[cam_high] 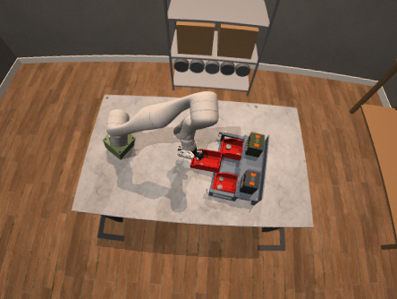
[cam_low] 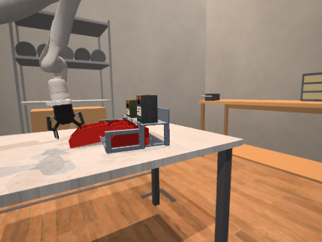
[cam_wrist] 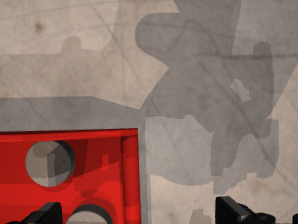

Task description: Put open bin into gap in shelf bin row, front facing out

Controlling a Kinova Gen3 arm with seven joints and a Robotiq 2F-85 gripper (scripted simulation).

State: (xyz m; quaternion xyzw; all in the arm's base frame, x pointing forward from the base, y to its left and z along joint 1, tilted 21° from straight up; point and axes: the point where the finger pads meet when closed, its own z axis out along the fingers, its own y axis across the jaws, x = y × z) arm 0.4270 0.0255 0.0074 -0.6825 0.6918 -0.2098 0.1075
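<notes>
Now: hand 6 cm short of the grey round part, 3 cm to the left of it and 3 cm above it. Also, from my hand: black tool case 33 cm ahead, 13 cm to the right, 11 cm above; then grey shelf 27 cm ahead, 2 cm above, 1 cm to the right.
</notes>
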